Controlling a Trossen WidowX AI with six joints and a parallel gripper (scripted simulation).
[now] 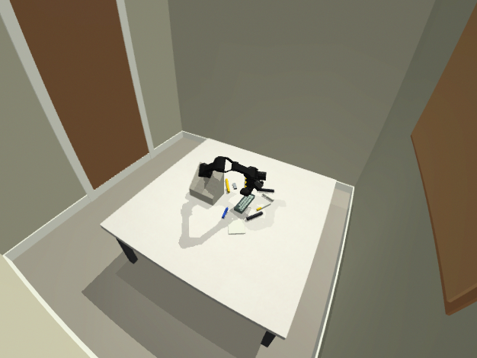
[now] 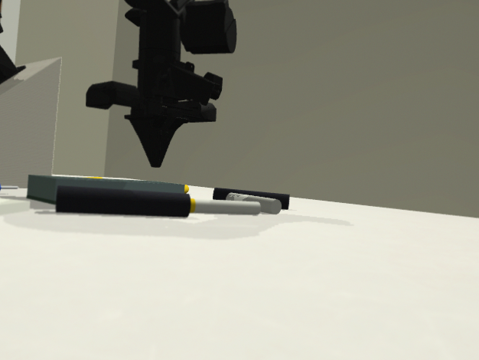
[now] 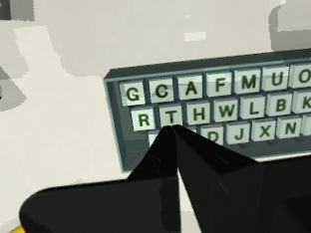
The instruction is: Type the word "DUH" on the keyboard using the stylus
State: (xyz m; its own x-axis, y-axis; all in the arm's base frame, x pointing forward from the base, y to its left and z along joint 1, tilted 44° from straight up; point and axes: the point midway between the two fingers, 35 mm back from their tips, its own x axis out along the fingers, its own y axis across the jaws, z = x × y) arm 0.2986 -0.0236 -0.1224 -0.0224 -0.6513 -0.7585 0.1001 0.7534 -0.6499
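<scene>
Right now my gripper tip is 18 cm to the left of the blue stylus, 9 cm past it and 4 cm above it. Round my gripper tip: white cylinder (12 cm ahead, 4 cm to the right, 4 cm below); then stylus tip (14 cm to the right, 10 cm behind, 4 cm below); then small grey block (16 cm behind, 7 cm to the left, 4 cm below).
</scene>
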